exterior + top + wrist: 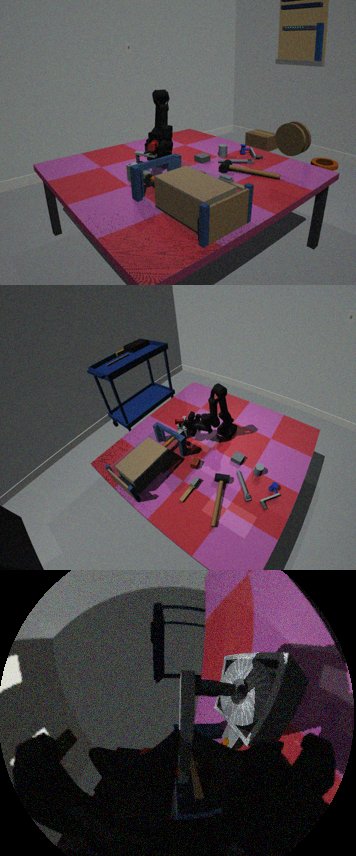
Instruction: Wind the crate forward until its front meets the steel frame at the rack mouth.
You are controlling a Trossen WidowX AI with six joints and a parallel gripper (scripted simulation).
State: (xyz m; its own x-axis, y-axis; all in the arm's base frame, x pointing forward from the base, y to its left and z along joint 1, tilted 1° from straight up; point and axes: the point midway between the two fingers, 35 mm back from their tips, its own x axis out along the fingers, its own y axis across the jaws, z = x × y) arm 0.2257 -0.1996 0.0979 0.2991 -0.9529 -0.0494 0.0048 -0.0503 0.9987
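The red knob lies 4 cm ahead of my gripper tip, 3 cm to the left of it and 4 cm above it. Round my gripper tip: frame: 11 cm ahead, 1 cm to the right, 5 cm below; then red-knobbed winch handle: 1 cm ahead, 1 cm to the left, 1 cm above; then grey winch: 6 cm behind, 2 cm to the right, 12 cm below.
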